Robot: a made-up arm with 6 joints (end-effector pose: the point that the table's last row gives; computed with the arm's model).
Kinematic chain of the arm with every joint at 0, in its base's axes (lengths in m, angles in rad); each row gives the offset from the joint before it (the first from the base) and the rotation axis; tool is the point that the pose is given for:
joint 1: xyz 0 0 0.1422 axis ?
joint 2: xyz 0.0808 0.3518 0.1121 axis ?
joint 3: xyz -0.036 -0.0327 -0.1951 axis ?
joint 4: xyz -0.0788 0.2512 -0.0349 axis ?
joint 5: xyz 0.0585 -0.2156 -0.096 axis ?
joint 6: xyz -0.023 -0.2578 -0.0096 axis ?
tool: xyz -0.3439 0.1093 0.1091
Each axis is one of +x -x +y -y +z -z.
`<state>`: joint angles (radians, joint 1 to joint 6).
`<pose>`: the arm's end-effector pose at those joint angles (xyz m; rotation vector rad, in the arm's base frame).
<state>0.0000 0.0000 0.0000 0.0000 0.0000 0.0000</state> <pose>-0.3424 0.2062 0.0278 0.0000 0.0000 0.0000</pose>
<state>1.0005 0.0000 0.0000 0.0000 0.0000 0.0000</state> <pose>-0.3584 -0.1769 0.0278 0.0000 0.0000 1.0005</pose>
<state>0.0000 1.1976 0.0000 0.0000 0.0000 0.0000</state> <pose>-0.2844 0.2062 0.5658 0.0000 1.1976 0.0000</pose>
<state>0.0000 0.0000 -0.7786 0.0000 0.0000 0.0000</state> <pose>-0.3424 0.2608 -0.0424 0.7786 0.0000 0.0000</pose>
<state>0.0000 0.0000 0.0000 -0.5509 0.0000 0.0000</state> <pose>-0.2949 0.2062 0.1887 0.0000 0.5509 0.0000</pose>
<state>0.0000 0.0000 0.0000 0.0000 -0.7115 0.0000</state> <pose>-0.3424 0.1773 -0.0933 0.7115 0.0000 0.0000</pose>
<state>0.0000 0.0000 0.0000 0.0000 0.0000 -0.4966</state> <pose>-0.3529 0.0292 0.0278 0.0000 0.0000 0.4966</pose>
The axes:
joint 1: +z
joint 2: +y
joint 3: -x
joint 4: -y
joint 5: -x
joint 6: -z

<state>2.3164 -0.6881 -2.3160 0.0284 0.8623 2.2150</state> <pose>-0.4257 0.0486 0.2954 -0.4697 1.4421 0.5500</pose>
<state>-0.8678 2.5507 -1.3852 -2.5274 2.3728 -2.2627</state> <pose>0.7764 0.2350 0.0976 0.5452 -2.5737 1.6671</pose>
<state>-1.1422 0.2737 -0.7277 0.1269 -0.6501 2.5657</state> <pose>0.3504 -0.1146 -0.1799 -1.1885 -1.1735 1.9002</pose>
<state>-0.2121 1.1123 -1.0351 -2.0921 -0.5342 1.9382</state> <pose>-0.1952 0.6019 0.3289 1.2452 -2.7029 -0.3676</pose>
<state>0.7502 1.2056 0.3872 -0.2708 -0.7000 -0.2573</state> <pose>-0.2709 -0.1441 0.6180 -0.1630 1.4414 0.5099</pose>
